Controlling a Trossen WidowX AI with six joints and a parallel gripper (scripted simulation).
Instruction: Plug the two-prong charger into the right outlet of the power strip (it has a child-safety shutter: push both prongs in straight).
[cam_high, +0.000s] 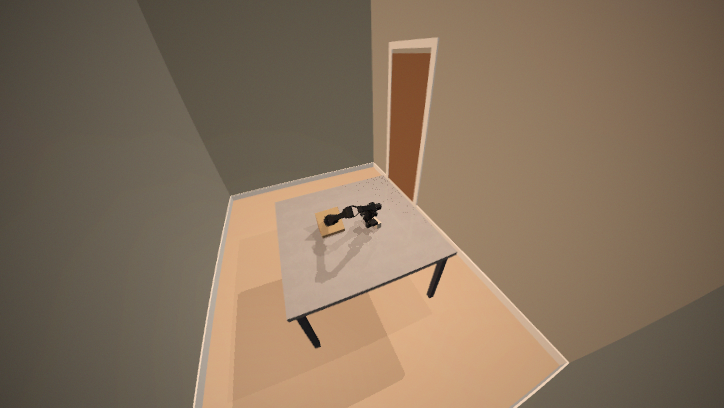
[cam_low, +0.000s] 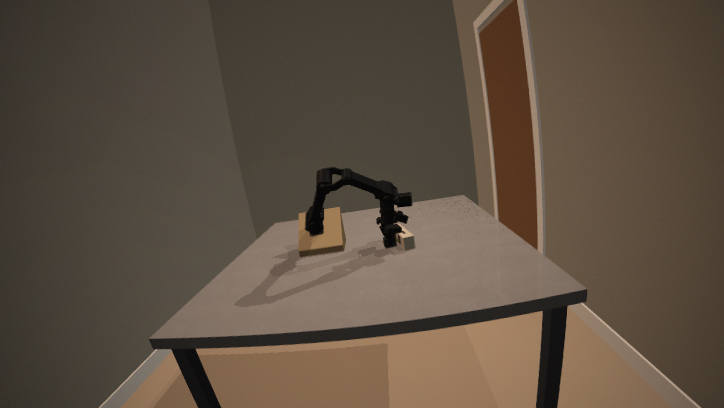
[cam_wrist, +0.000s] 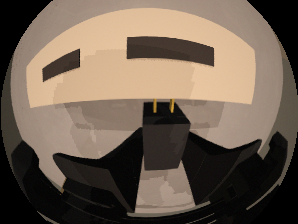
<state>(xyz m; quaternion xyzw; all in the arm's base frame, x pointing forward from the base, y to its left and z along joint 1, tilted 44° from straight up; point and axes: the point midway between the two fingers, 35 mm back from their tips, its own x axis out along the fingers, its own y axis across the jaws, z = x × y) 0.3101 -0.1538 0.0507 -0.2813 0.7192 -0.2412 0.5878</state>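
The charger lies 2 cm ahead of my gripper tip and 1 cm above it.
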